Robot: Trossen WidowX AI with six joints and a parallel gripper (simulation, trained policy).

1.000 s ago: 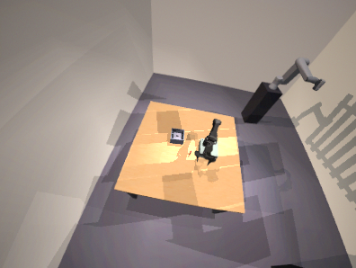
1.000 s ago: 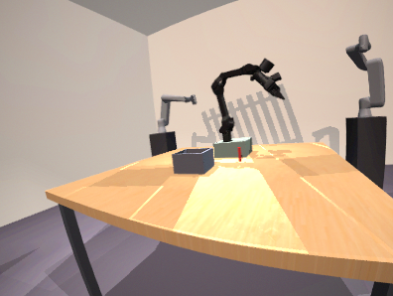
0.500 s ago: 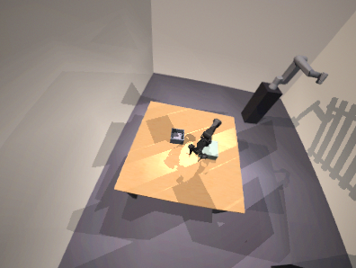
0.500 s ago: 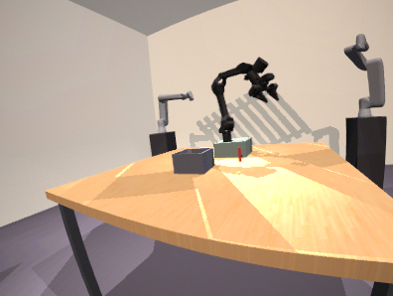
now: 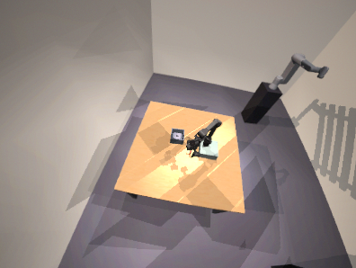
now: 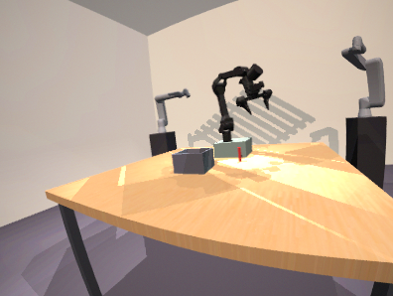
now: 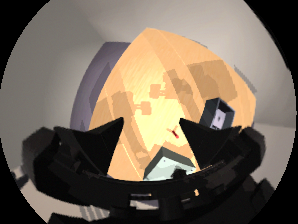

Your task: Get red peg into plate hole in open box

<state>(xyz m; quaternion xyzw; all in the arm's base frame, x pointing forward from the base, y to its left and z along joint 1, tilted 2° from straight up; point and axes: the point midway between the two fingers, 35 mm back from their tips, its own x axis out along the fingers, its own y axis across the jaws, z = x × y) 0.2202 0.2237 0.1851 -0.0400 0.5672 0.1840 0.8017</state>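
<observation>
Now: gripper tip 5 cm past the red peg, 13 cm to the left of it and 22 cm above it. Round my gripper tip: plate: 11 cm ahead, 33 cm to the right, 21 cm below; then grey box: 11 cm ahead, 33 cm to the right, 23 cm below.
</observation>
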